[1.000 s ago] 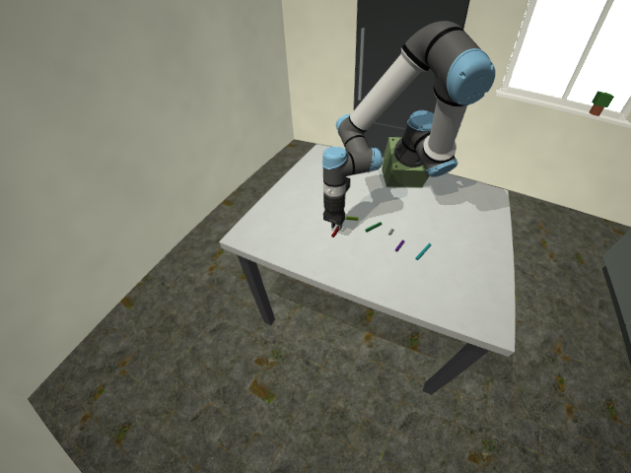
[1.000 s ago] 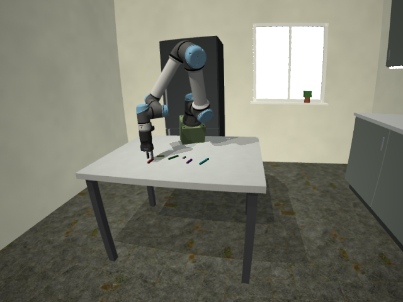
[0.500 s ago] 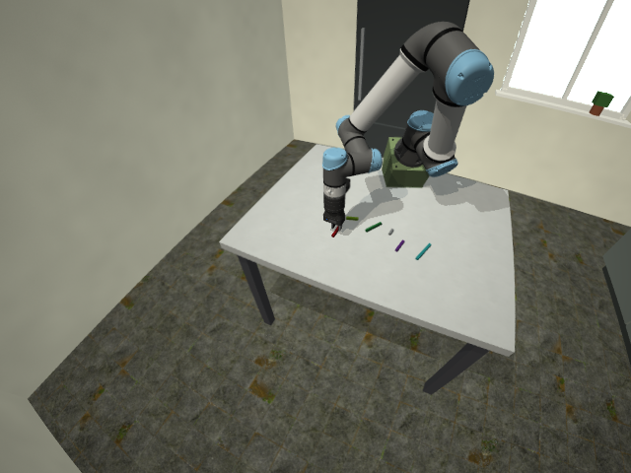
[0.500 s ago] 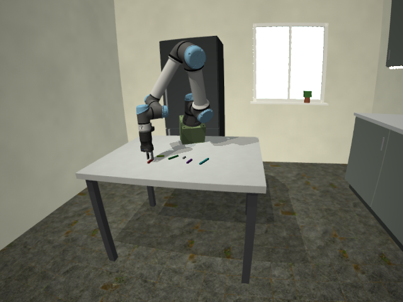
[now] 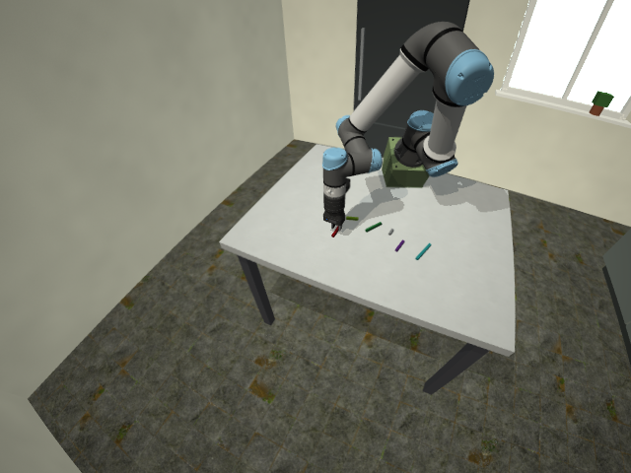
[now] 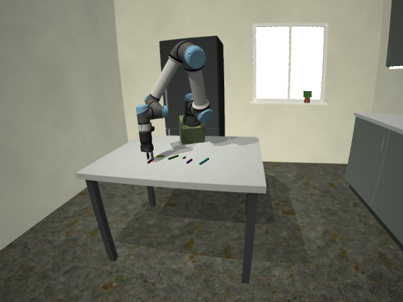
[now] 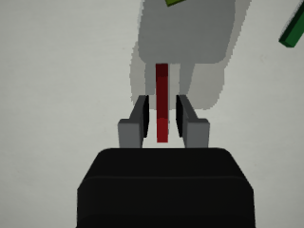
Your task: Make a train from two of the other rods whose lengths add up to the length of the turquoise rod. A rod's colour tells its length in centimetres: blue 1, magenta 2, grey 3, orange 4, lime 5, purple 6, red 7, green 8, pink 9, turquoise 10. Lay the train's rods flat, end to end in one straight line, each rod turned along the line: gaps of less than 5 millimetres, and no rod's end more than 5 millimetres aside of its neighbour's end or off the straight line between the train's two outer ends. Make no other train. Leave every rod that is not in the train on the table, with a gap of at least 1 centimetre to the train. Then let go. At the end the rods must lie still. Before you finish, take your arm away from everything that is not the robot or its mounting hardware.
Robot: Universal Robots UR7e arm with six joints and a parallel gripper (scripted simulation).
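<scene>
Now: hand 30 mm above the red rod. Also, from my hand: lime rod: 90 mm behind, 30 mm below, 20 mm to the left; then green rod: 120 mm to the left, 90 mm behind, 30 mm below; then grey rod: 190 mm to the left, 100 mm behind, 30 mm below.
</scene>
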